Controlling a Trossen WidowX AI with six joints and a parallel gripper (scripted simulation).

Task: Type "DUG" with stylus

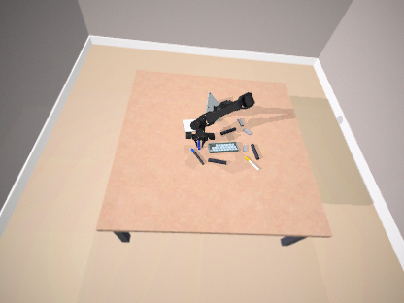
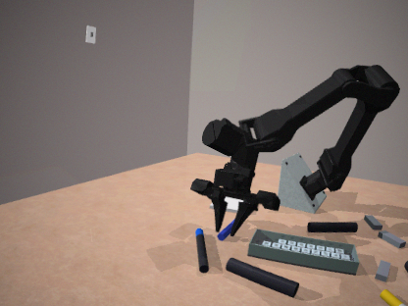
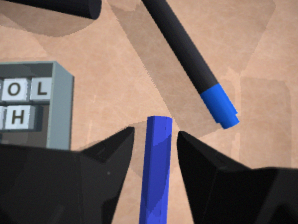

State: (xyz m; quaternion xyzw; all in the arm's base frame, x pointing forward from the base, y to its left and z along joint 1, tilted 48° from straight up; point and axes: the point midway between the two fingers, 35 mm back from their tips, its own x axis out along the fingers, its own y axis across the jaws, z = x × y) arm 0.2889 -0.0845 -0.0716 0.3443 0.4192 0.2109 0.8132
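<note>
Right now my gripper tip is 7 cm past the blue stylus and 1 cm to the left of it. The rest, counted from my gripper tip: white pad 19 cm behind, 7 cm to the right, 1 cm below; yellow-and-white marker 34 cm to the left, 8 cm ahead.
</note>
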